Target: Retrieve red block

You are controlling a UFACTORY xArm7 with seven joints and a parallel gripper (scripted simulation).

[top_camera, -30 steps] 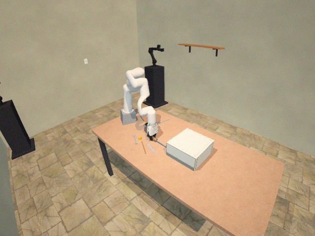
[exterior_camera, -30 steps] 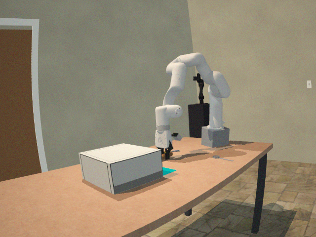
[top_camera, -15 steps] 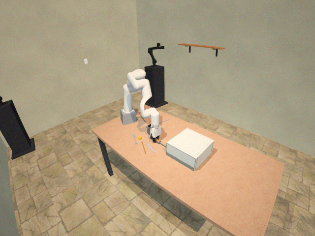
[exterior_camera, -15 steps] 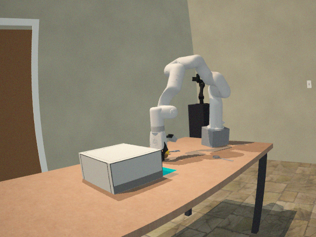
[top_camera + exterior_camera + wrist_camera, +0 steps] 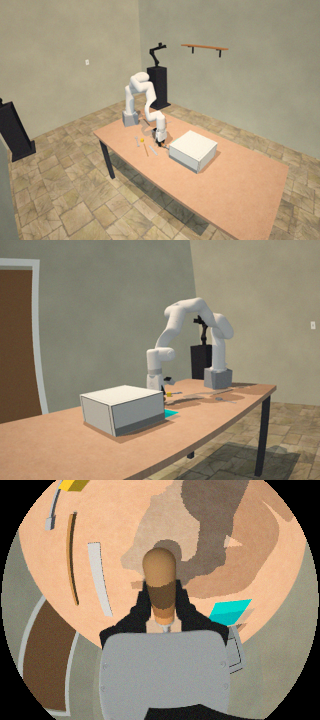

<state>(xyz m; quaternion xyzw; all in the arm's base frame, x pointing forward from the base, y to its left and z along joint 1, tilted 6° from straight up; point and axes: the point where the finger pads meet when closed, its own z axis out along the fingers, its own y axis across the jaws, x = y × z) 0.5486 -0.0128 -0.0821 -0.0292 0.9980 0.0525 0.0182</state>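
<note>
Now: the teal square 8 cm ahead of my hand, 15 cm to the left of it and 2 cm below it. The rest, counted from my hand: thin wooden stick (4 cm behind, 14 cm to the right, 2 cm below); then grey flat bar (10 cm to the right, 2 cm below); then long tool (13 cm ahead, 5 cm to the left, 1 cm below).
</note>
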